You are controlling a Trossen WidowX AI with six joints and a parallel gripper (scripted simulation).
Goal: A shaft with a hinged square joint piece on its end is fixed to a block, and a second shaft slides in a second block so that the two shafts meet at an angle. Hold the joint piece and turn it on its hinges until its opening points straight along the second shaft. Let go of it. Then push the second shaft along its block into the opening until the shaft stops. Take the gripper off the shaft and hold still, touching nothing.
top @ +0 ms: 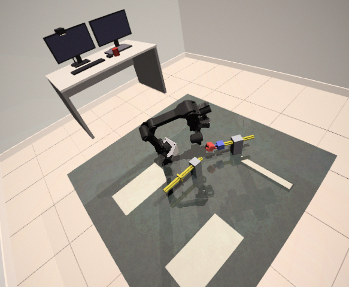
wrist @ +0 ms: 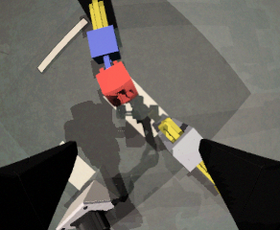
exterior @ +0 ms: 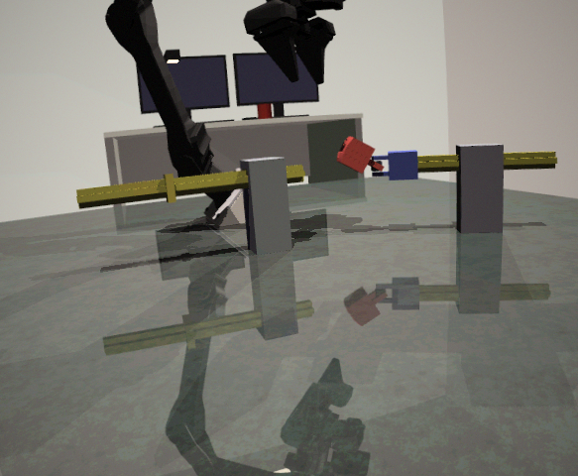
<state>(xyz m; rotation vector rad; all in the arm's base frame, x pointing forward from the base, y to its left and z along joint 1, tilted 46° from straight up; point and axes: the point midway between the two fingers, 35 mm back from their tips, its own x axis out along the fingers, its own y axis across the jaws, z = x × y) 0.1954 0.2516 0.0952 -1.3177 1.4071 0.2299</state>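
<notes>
Now: gripper tip 1 cm short of the red joint piece, 6 cm to the right of it and 11 cm above it.
</notes>
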